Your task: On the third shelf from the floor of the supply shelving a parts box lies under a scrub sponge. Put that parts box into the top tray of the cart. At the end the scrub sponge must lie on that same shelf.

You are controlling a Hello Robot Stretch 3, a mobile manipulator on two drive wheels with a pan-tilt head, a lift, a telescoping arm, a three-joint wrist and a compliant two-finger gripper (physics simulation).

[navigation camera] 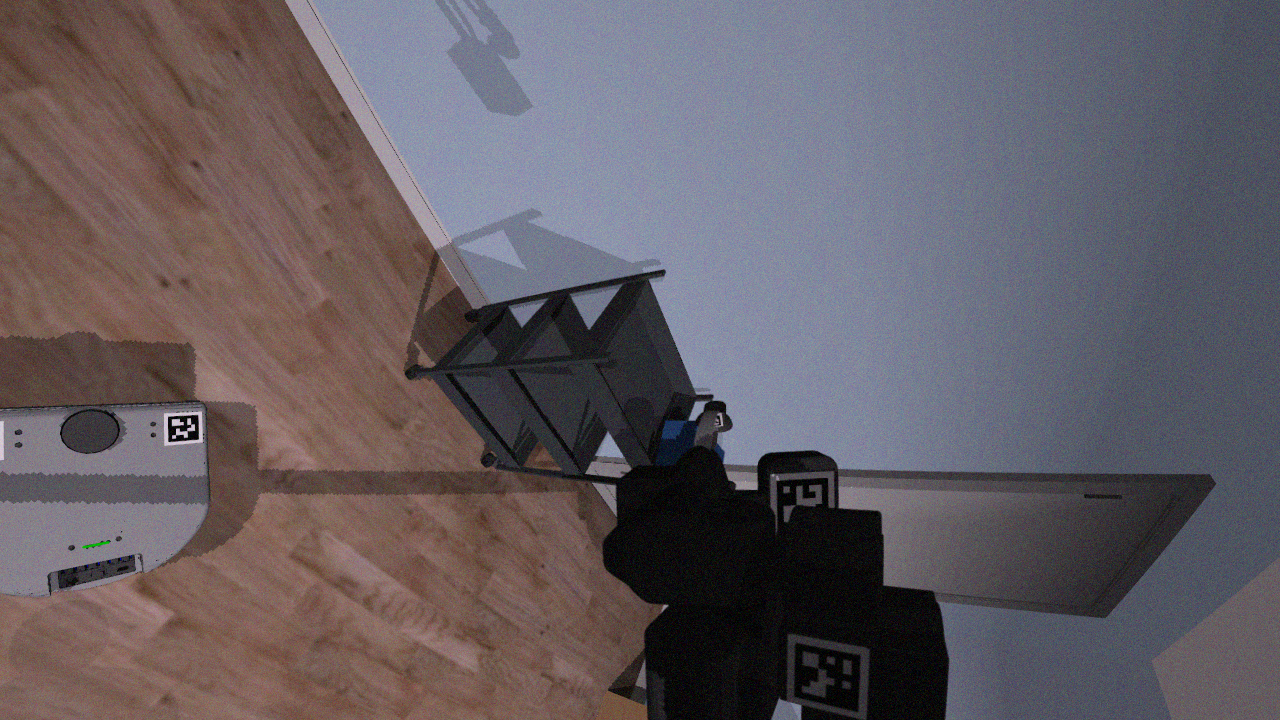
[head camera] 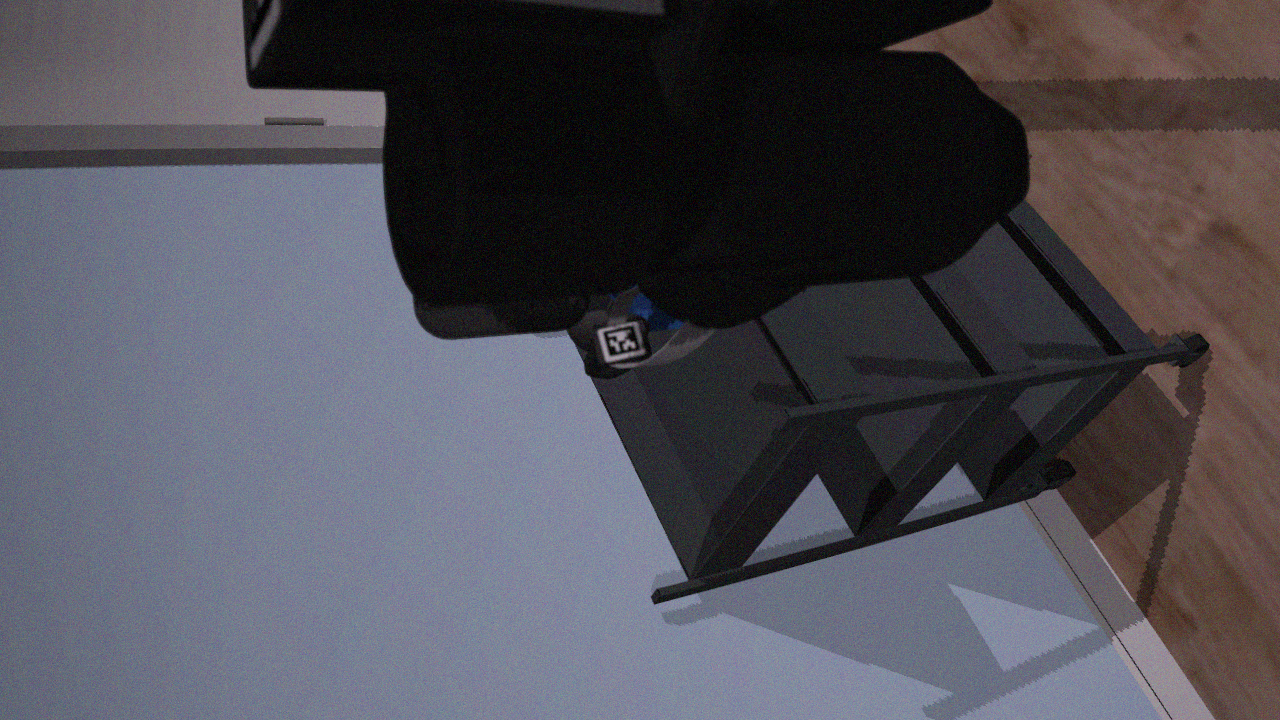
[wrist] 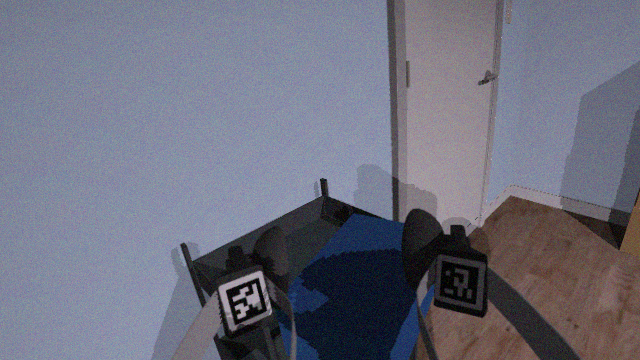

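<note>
My gripper [head camera: 660, 313] [navigation camera: 702, 440] [wrist: 349, 244] is shut on the blue parts box [head camera: 655, 308] [navigation camera: 677, 437] [wrist: 350, 300]. The box sits between the two fingertips, partly hidden by the gripper and arm in the head view. The dark cart [head camera: 895, 395] [navigation camera: 537, 363] stands by the wall. Its top tray [head camera: 657, 447] [navigation camera: 657, 344] [wrist: 270, 232] lies below and behind the box in the wrist view, and the box overlaps one end of it. How high the box is above the tray is hard to tell. The scrub sponge and supply shelving do not show.
The pale door [head camera: 161, 53] [navigation camera: 1002, 546] [wrist: 445, 100] is close beyond the cart. The blue wall [head camera: 268, 447] [navigation camera: 895, 223] [wrist: 175, 100] runs behind the cart. My base [navigation camera: 116, 492] shows on the wooden floor in the navigation view. A tan block [wrist: 632, 230] shows at the right edge.
</note>
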